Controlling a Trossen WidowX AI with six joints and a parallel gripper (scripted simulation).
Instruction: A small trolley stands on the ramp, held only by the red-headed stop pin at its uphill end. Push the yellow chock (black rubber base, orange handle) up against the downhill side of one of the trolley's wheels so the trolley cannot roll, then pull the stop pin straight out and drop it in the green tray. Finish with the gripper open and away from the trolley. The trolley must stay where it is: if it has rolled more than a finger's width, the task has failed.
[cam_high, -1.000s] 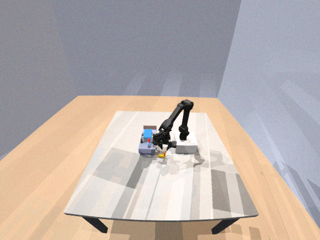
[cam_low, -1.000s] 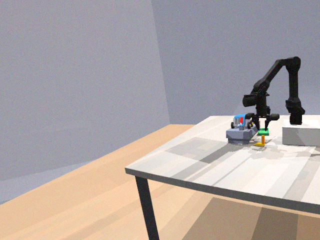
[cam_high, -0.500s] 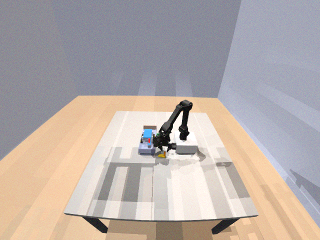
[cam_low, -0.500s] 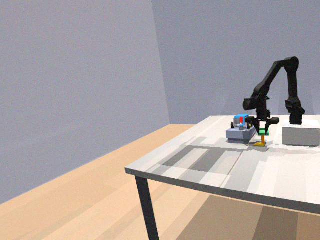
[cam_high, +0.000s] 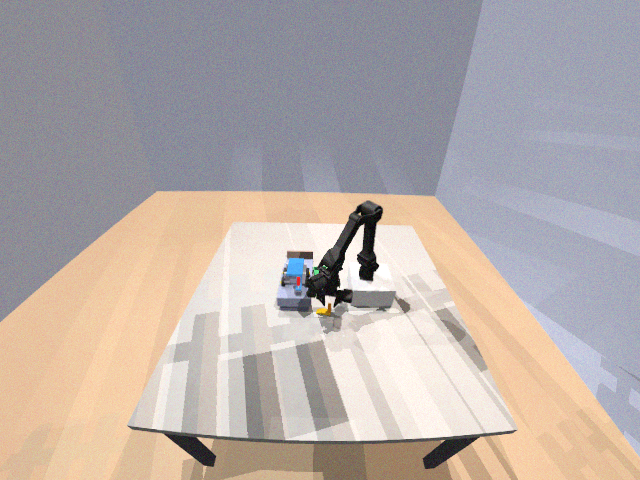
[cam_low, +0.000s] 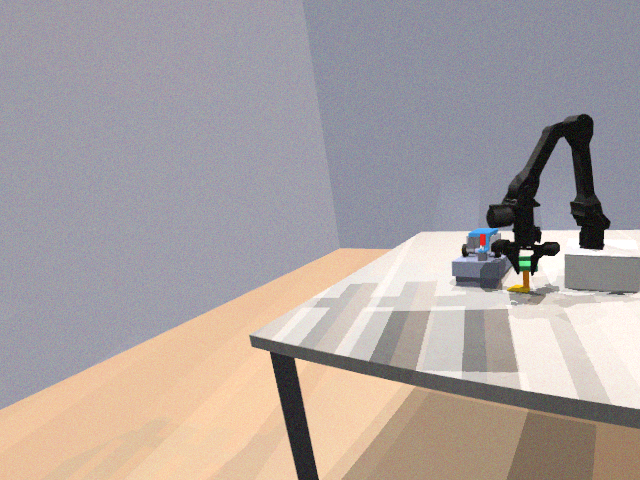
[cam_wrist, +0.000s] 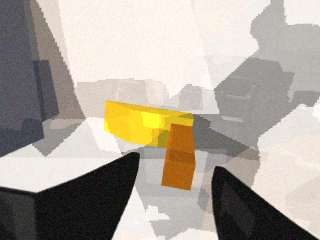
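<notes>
Now: the yellow chock 2 cm ahead of my gripper tip and 3 cm below it. Also, from my gripper tip: trolley: 17 cm ahead, 13 cm to the right, 6 cm above; red-headed stop pin: 14 cm ahead, 4 cm to the right, 7 cm above; grey ramp block: 17 cm ahead, 13 cm to the right, 1 cm below.
</notes>
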